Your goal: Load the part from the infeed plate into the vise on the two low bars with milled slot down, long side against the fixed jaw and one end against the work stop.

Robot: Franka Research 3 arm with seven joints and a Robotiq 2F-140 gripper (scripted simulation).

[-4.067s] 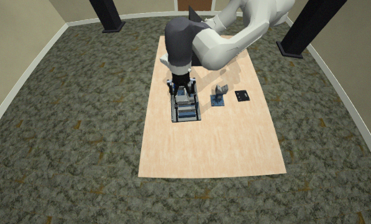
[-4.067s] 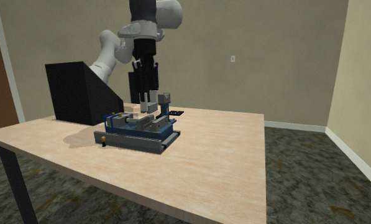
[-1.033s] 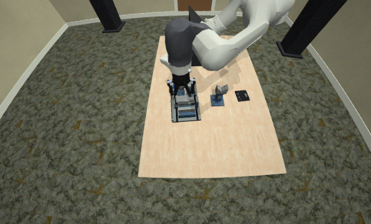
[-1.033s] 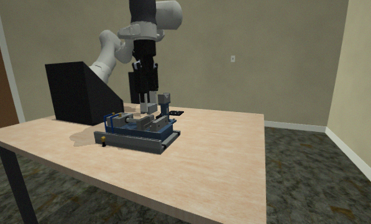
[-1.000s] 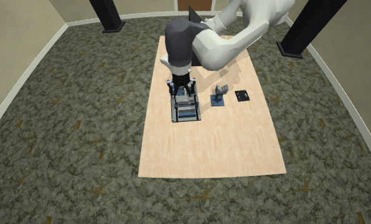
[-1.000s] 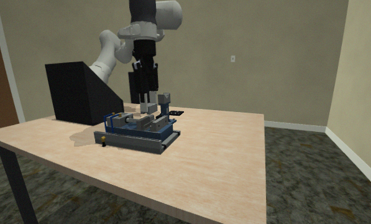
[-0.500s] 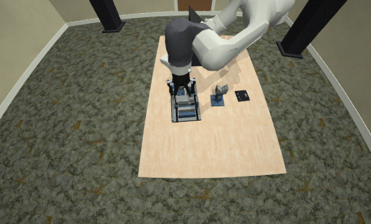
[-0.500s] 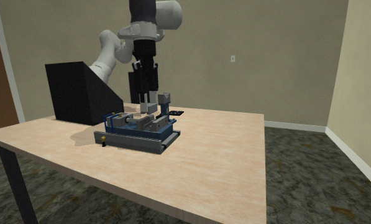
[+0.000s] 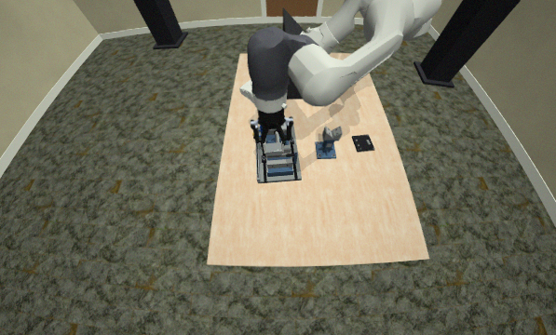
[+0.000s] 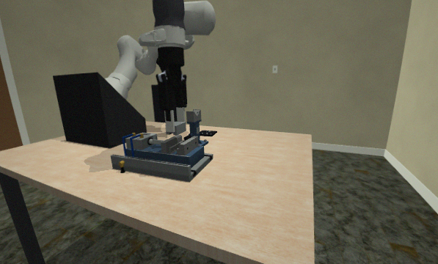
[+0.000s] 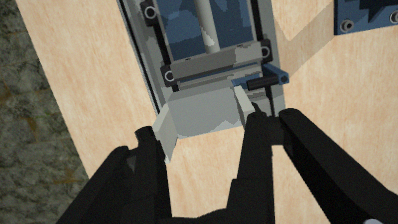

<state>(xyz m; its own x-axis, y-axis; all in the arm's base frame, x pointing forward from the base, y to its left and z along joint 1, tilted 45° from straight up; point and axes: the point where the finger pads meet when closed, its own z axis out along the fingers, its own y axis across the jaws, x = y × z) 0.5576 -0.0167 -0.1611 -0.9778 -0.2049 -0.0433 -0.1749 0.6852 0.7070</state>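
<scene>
Now: hand 9 cm above the fixed jaw, 3 cm to the right of it and 3 cm short of it. Also, from my hand: grey part: 3 cm below; then work stop: 8 cm below, 7 cm to the left, 1 cm behind; then moving jaw: 9 cm below, 4 cm behind, 1 cm to the left.
</scene>
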